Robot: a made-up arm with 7 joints. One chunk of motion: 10 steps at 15 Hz.
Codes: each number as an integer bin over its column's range. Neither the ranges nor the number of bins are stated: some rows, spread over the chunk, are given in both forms.
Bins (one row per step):
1: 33 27 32 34 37 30 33
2: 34 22 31 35 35 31 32
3: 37 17 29 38 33 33 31
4: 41 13 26 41 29 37 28
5: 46 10 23 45 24 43 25
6: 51 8 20 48 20 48 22
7: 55 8 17 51 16 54 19
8: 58 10 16 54 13 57 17
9: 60 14 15 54 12 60 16
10: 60 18 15 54 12 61 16
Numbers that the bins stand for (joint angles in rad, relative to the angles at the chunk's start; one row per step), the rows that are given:
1: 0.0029 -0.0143 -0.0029 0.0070 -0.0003 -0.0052 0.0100
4: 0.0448 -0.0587 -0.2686 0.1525 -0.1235 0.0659 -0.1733
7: 0.1181 -0.0746 -0.6671 0.3605 -0.3237 0.2386 -0.5033
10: 0.1443 -0.0429 -0.7557 0.4229 -0.3852 0.3097 -0.6133
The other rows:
2: 0.0081 -0.0302 -0.0471 0.0278 -0.0311 0.0049 -0.0267
3: 0.0238 -0.0460 -0.1357 0.0902 -0.0619 0.0252 -0.0633
5: 0.0710 -0.0683 -0.4014 0.2357 -0.2005 0.1268 -0.2833
6: 0.0971 -0.0746 -0.5343 0.2981 -0.2621 0.1776 -0.3933
8: 0.1338 -0.0683 -0.7114 0.4229 -0.3698 0.2690 -0.5767
9: 0.1443 -0.0556 -0.7557 0.4229 -0.3852 0.2995 -0.6133

